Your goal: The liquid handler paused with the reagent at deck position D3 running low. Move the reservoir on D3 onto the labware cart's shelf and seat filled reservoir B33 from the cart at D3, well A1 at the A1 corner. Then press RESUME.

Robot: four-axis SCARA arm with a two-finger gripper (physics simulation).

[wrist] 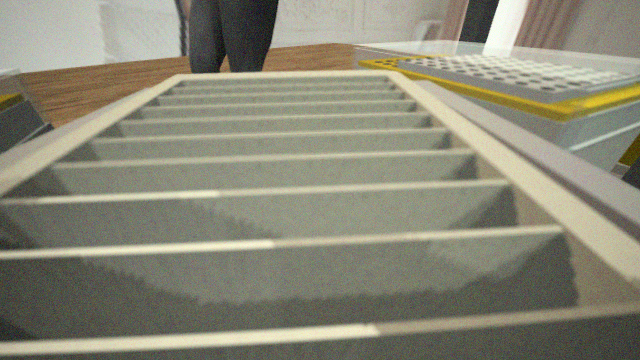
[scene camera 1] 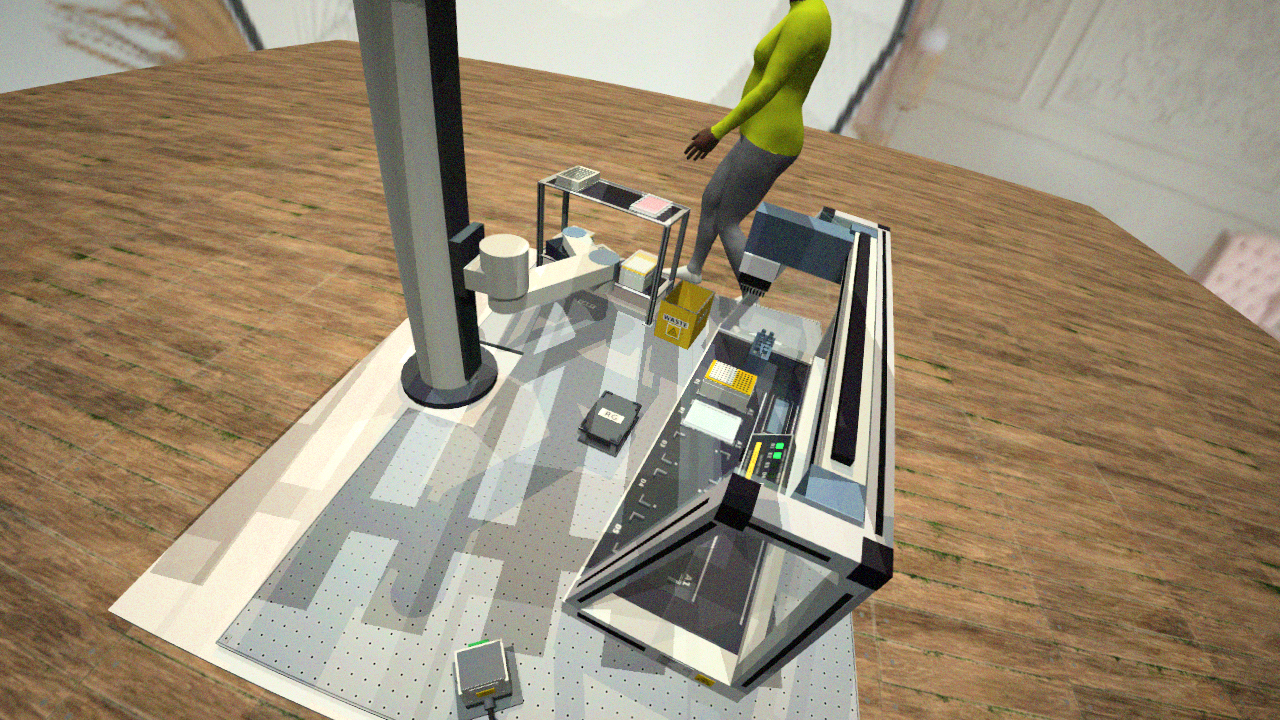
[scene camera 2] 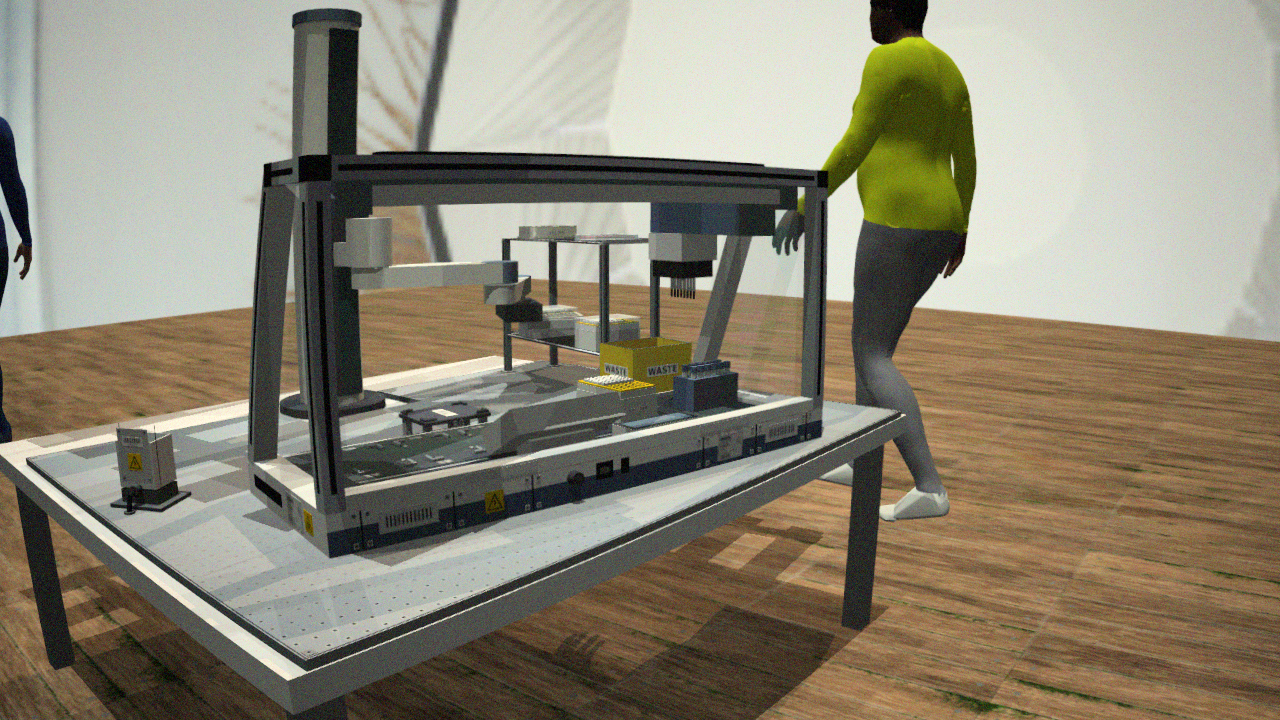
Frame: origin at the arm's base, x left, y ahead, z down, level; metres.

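Where they show: gripper, fingertip midpoint: [wrist: 291,106]; arm's base, link origin: [scene camera 1: 450,375].
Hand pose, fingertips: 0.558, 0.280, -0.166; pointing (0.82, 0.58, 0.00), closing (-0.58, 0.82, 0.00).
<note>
Each offset is from my fingertips to the top centre of the thing, as dx, dy, dz. "*": to the spot under its first point.
My gripper [scene camera 2: 535,313] is shut on a pale reservoir @[-0.057, -0.040, -0.016] [scene camera 2: 556,313] [wrist: 280,177] with a row of cross channels. It holds the reservoir level at the left part of the cart's lower shelf. From these frames I cannot read its label or tell whether it is B33, and no coloured liquid shows. The labware cart @[* -0.029, -0.249, -0.061] [scene camera 1: 539,223] [scene camera 2: 604,295] stands at the table's far end. Deck position D3 [scene camera 1: 680,454] shows bare corner guides in scene camera 1. The control panel @[* -0.661, +0.541, +0.032] [scene camera 1: 767,459] beside the deck shows a yellow bar and green marks; the word RESUME is unreadable.
A yellow-rimmed tip box @[-0.032, +0.104, -0.018] [scene camera 1: 638,268] [scene camera 2: 606,333] [wrist: 530,102] stands right of the reservoir on the lower shelf. The waste bin @[-0.110, +0.278, +0.018] [scene camera 1: 684,315] [scene camera 2: 659,360] is near the cart. A white plate @[-0.528, +0.419, +0.088] [scene camera 1: 712,419] sits beside D3. The RG stand [scene camera 1: 610,420] is in front of the deck.
</note>
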